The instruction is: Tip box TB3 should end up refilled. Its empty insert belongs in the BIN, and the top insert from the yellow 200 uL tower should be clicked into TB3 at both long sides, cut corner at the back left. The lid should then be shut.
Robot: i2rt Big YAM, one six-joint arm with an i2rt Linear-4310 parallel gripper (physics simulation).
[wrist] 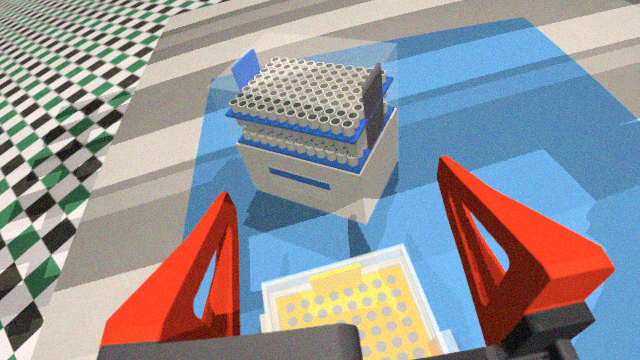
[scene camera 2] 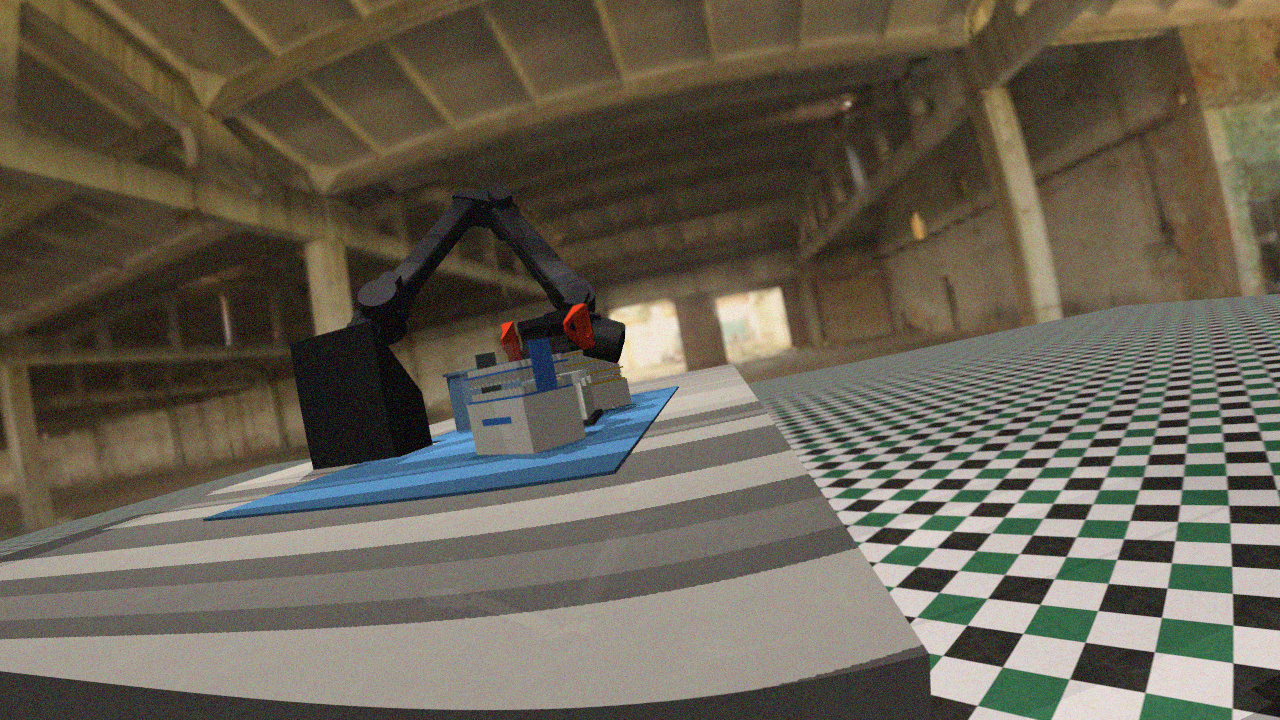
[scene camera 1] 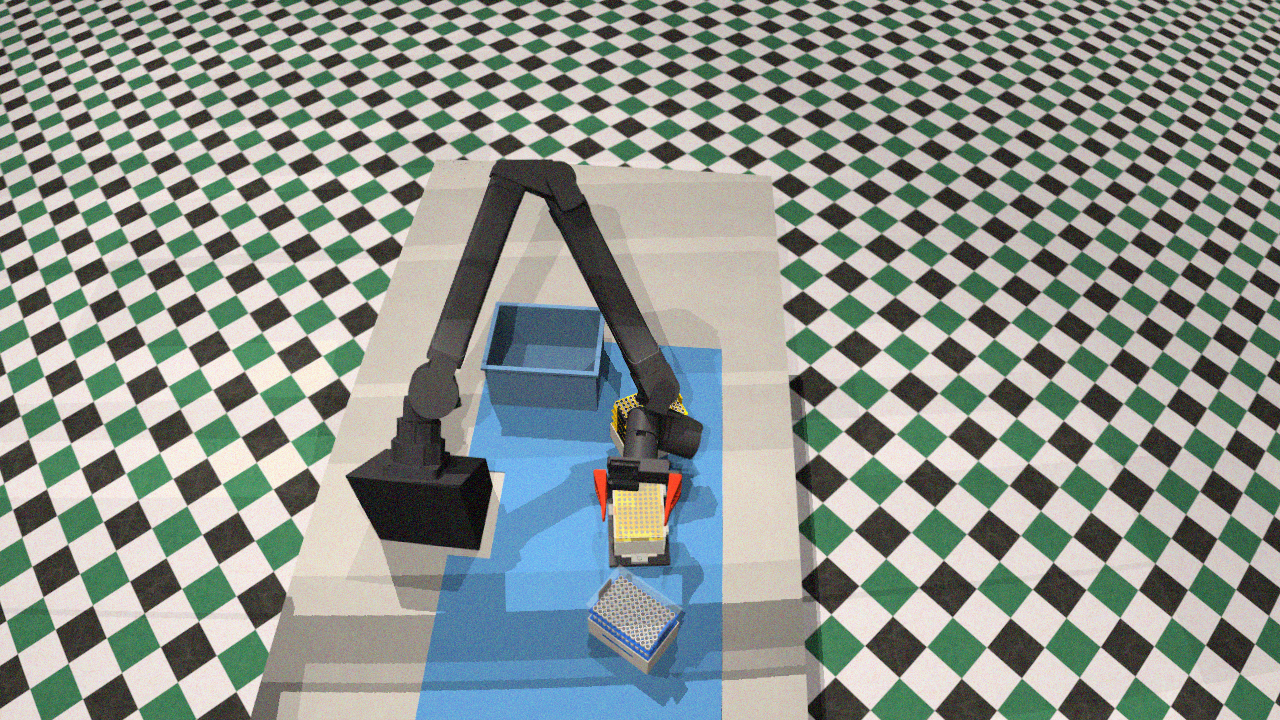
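Observation:
A tip box (scene camera 1: 638, 546) (wrist: 352, 312), taken to be TB3, sits in a black holder (scene camera 1: 614, 558) with a yellow perforated insert in it. Clear walls rise around the insert; whether the lid is open or shut is hard to tell. My gripper (scene camera 1: 635, 522) (scene camera 2: 544, 333) (wrist: 333, 183) is open and empty, its red fingers spread wide above the box's two sides. The yellow tower (scene camera 1: 624, 413) stands behind the box, partly hidden under my wrist. The blue bin (scene camera 1: 543, 389) (scene camera 2: 459, 398) stands at the back left; its visible inside shows no insert.
A tower of blue inserts with white tips (scene camera 1: 631, 634) (scene camera 2: 528, 425) (wrist: 305, 180) stands turned at an angle in front of the tip box, with upright end plates and a clear cover. The black arm base (scene camera 1: 425, 505) (scene camera 2: 349, 398) is at the left. A blue mat (scene camera 1: 554, 528) (wrist: 500, 100) lies underneath.

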